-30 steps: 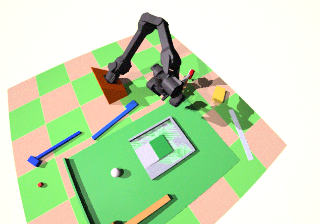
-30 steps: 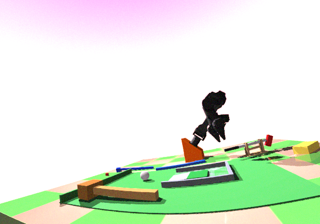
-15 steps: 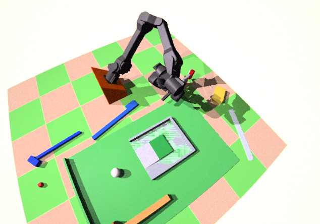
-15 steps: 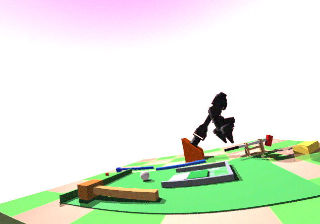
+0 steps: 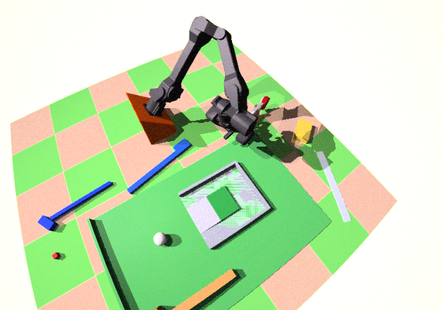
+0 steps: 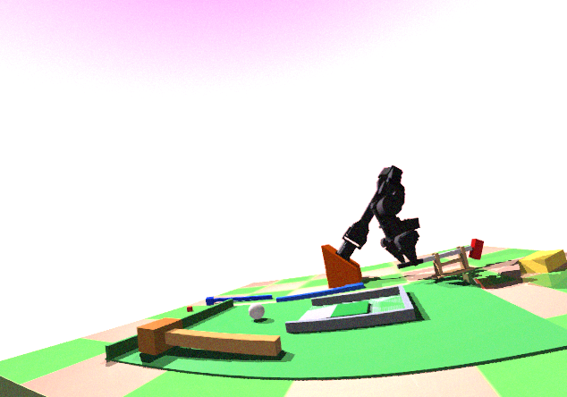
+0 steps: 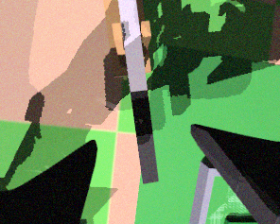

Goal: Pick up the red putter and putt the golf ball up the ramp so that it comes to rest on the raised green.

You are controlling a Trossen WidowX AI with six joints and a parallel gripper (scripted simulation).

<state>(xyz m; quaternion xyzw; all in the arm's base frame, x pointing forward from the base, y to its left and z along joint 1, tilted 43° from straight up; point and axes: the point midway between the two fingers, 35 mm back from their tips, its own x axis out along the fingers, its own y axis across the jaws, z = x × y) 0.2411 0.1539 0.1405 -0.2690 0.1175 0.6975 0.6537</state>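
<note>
Right now my gripper tip is 30 mm past the red putter and 110 mm to the right of it. The rest, counted from my gripper tip: pale grey bar (400 mm ahead, 220 mm to the left, 60 mm below); white golf ball (180 mm ahead, 420 mm to the right, 30 mm below); yellow block (150 mm ahead, 290 mm to the left, 40 mm below).
</note>
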